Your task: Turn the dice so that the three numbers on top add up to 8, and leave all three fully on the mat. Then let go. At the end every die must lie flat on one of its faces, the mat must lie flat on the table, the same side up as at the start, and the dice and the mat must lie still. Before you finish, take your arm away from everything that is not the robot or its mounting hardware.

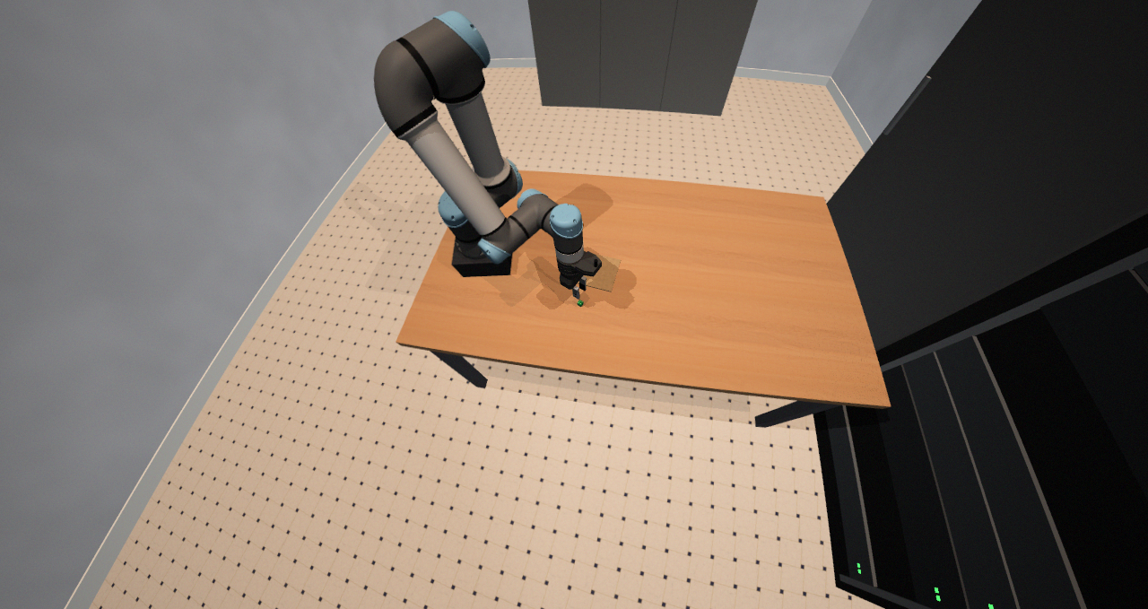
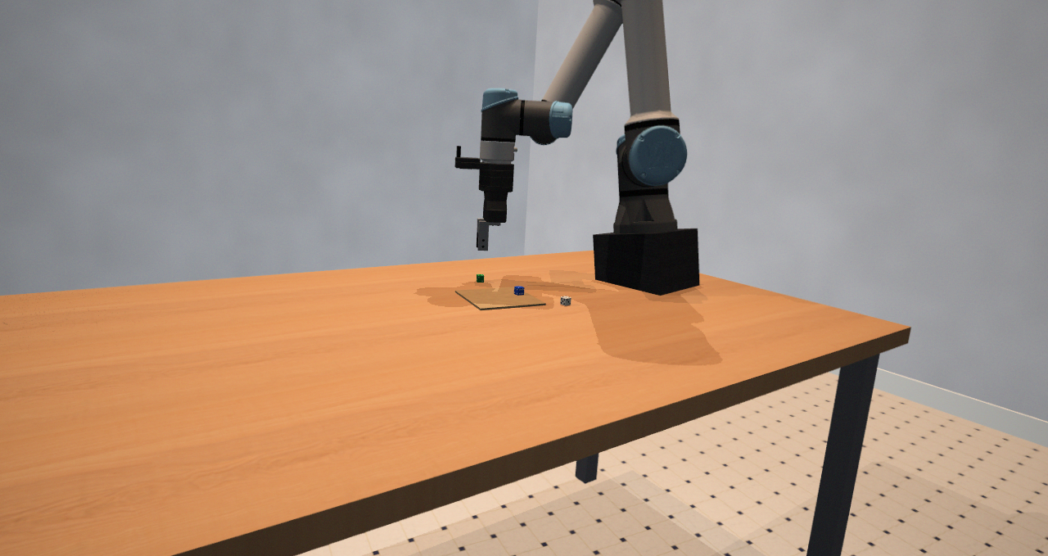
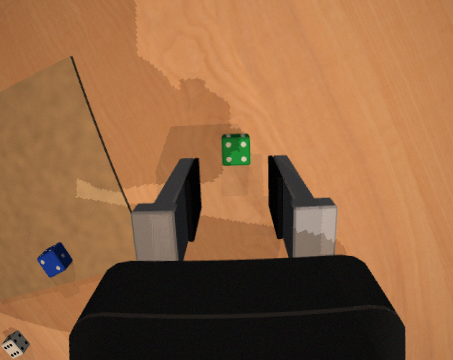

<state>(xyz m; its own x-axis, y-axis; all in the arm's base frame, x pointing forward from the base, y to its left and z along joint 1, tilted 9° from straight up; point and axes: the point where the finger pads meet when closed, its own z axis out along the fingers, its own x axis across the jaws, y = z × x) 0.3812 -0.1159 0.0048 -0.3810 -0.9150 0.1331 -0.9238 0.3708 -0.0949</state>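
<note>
The green die is 90 mm below my hand. The rest, counted from my hand: white die: 70 mm behind, 230 mm to the left, 90 mm below; then mat: 30 mm ahead, 140 mm to the left, 90 mm below; then blue die: 20 mm behind, 140 mm to the left, 80 mm below.
</note>
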